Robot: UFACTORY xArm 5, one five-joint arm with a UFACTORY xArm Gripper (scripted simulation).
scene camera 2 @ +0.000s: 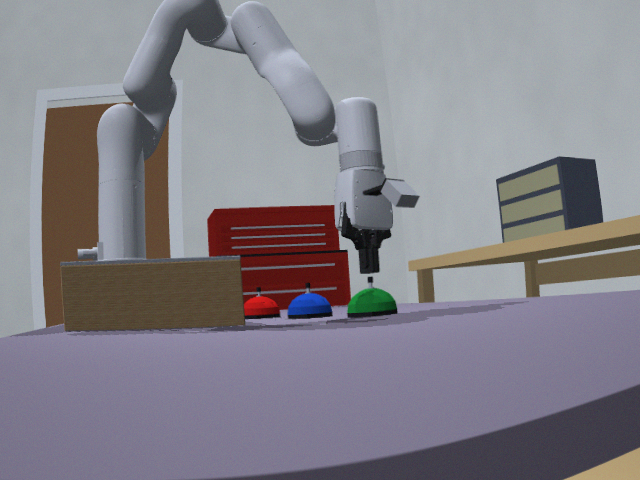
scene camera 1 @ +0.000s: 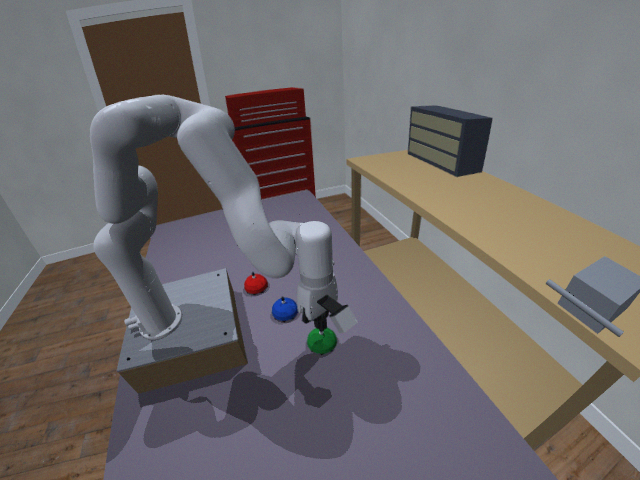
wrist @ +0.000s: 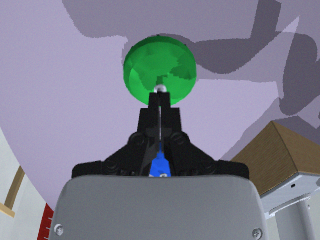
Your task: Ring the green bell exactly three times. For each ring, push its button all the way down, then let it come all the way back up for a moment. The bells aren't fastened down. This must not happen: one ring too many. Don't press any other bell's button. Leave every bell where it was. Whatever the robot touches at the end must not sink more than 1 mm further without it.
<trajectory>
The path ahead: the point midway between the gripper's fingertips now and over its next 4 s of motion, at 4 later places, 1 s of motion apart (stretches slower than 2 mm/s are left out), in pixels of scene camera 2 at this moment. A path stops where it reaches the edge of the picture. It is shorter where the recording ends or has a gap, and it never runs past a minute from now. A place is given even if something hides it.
The gripper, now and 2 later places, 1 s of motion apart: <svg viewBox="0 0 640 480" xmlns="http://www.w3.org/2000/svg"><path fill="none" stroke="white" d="M369 273L370 279L368 255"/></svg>
</trajectory>
